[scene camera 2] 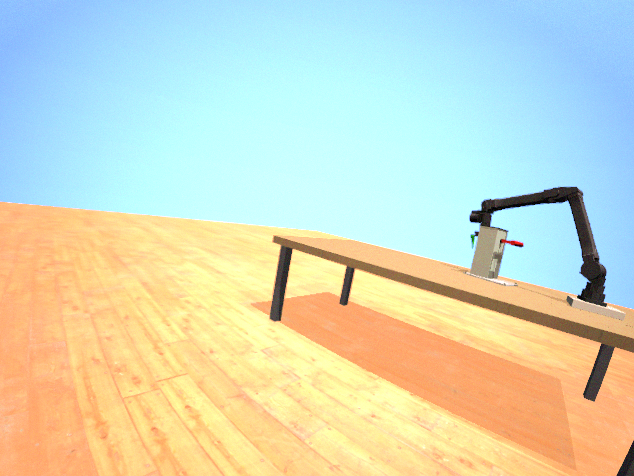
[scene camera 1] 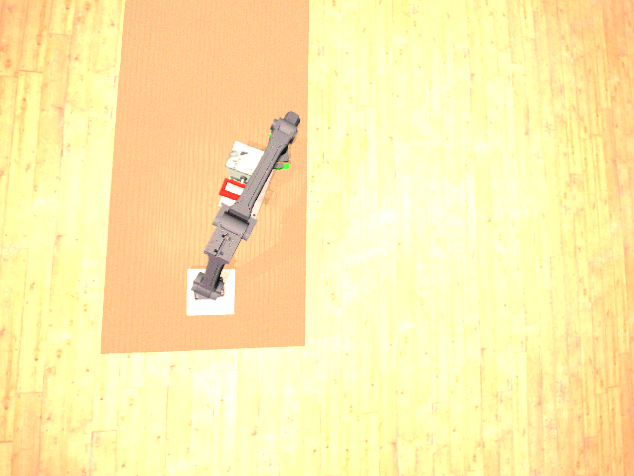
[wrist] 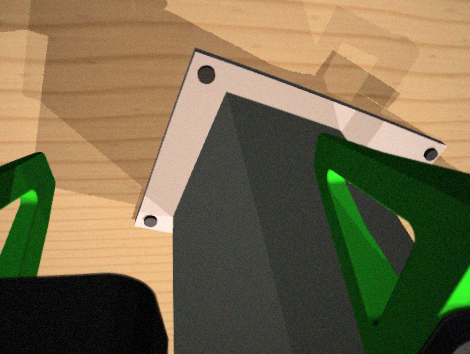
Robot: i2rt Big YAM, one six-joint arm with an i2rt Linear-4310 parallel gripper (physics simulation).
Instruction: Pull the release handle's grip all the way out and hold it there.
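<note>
The release handle's red grip (scene camera 1: 223, 188) (scene camera 2: 514, 243) is a rectangular loop sticking out from the side of a pale box-shaped housing (scene camera 1: 247, 157) (scene camera 2: 485, 254), on the side facing the arm's base. A short stem joins grip and housing. The housing stands upright on a white base plate (scene camera 1: 224, 201) (wrist: 182, 130); its side looks dark grey in the wrist view. My gripper (scene camera 1: 277, 151) (scene camera 2: 473, 239) (wrist: 183, 157) is open, with green fingers wide apart. It is beside the housing's upper part, away from the red grip. The grip does not show in the wrist view. The arm partly covers the housing in the first scene view.
The arm's forearm passes above the housing and close beside the red grip in the first scene view. The arm's white base (scene camera 1: 225, 307) (scene camera 2: 596, 308) stands on the long wooden table (scene camera 1: 204, 76) (scene camera 2: 358, 252). The table's long edge runs near the gripper's side.
</note>
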